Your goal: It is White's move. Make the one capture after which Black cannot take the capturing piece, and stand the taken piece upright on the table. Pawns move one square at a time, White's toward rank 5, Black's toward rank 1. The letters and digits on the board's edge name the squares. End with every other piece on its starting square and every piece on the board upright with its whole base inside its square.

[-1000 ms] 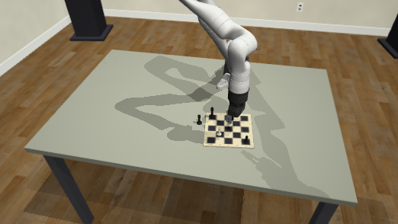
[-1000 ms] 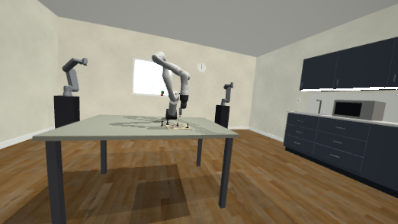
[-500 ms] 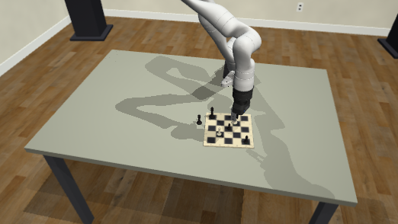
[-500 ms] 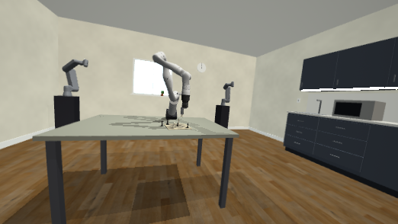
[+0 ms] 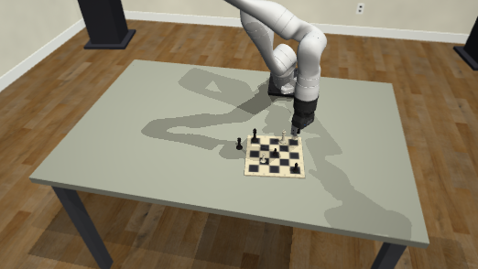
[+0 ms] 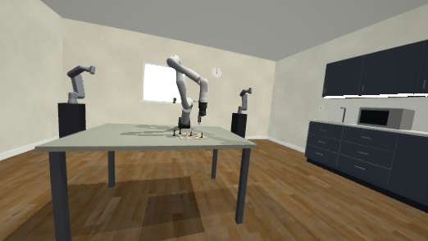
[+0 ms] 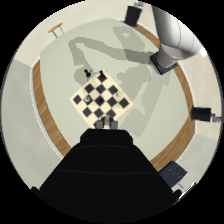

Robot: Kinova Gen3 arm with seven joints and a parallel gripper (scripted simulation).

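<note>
The chessboard is 2 cm behind my hand, 7 cm to the right of it and 15 cm below it.
</note>
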